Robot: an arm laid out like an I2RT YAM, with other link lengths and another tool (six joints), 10 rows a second.
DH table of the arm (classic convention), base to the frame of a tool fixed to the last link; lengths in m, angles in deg. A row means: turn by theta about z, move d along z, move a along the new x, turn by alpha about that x. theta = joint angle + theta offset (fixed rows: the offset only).
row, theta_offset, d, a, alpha
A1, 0, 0.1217, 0.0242, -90
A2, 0, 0, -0.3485, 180
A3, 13.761, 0, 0.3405, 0
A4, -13.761, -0.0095, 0.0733, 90
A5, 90, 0.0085, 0, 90
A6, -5.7, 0.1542, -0.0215, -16
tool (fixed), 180, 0.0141, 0, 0
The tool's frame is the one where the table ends.
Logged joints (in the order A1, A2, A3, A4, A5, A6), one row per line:
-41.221, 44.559, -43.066, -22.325, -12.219, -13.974
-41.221, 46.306, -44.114, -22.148, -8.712, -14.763
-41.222, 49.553, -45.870, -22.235, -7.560, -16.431
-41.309, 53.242, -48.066, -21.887, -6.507, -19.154
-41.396, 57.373, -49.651, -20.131, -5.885, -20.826
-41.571, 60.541, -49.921, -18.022, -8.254, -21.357
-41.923, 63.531, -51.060, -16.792, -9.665, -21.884
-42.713, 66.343, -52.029, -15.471, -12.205, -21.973
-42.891, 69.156, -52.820, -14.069, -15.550, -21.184
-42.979, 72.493, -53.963, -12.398, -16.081, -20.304
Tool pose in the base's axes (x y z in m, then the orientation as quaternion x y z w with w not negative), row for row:
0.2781, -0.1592, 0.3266, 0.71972, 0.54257, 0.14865, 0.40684
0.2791, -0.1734, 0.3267, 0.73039, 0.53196, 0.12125, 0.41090
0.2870, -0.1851, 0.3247, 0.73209, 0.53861, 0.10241, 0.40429
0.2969, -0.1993, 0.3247, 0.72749, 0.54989, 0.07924, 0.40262
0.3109, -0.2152, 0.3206, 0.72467, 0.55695, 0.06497, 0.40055
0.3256, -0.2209, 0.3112, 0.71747, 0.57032, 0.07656, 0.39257
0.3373, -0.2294, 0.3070, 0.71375, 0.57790, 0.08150, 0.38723
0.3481, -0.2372, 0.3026, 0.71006, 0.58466, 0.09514, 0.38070
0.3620, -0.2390, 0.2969, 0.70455, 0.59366, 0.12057, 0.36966
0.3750, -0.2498, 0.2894, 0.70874, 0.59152, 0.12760, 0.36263
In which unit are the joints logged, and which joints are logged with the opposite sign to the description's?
The joints are logged in degrees. Opposite sign: A3.
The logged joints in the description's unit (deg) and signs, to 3 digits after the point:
-41.221, 44.559, 43.066, -22.325, -12.219, -13.974
-41.221, 46.306, 44.114, -22.148, -8.712, -14.763
-41.222, 49.553, 45.870, -22.235, -7.560, -16.431
-41.309, 53.242, 48.066, -21.887, -6.507, -19.154
-41.396, 57.373, 49.651, -20.131, -5.885, -20.826
-41.571, 60.541, 49.921, -18.022, -8.254, -21.357
-41.923, 63.531, 51.060, -16.792, -9.665, -21.884
-42.713, 66.343, 52.029, -15.471, -12.205, -21.973
-42.891, 69.156, 52.820, -14.069, -15.550, -21.184
-42.979, 72.493, 53.963, -12.398, -16.081, -20.304

